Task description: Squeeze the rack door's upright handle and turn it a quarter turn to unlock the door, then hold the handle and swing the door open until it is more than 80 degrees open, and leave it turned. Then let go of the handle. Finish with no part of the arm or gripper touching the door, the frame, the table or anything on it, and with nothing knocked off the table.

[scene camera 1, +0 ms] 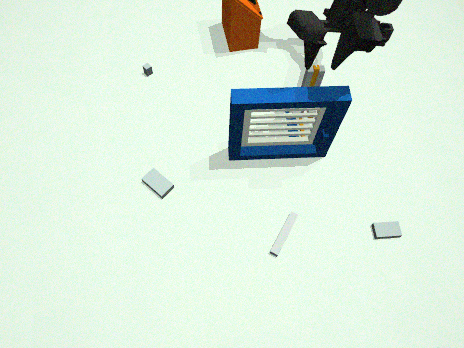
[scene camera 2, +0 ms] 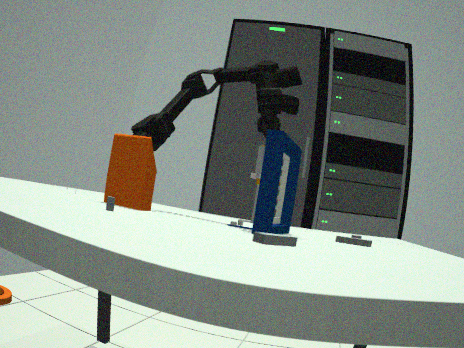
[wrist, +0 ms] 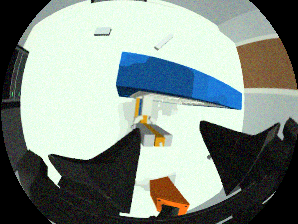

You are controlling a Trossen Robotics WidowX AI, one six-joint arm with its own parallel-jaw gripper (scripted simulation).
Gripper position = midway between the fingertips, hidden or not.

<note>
My gripper (scene camera 1: pixel 319 68) is open, holding nothing.
My gripper also shows in scene camera 2 (scene camera 2: pixel 272 139) and in the wrist view (wrist: pixel 170 129).
</note>
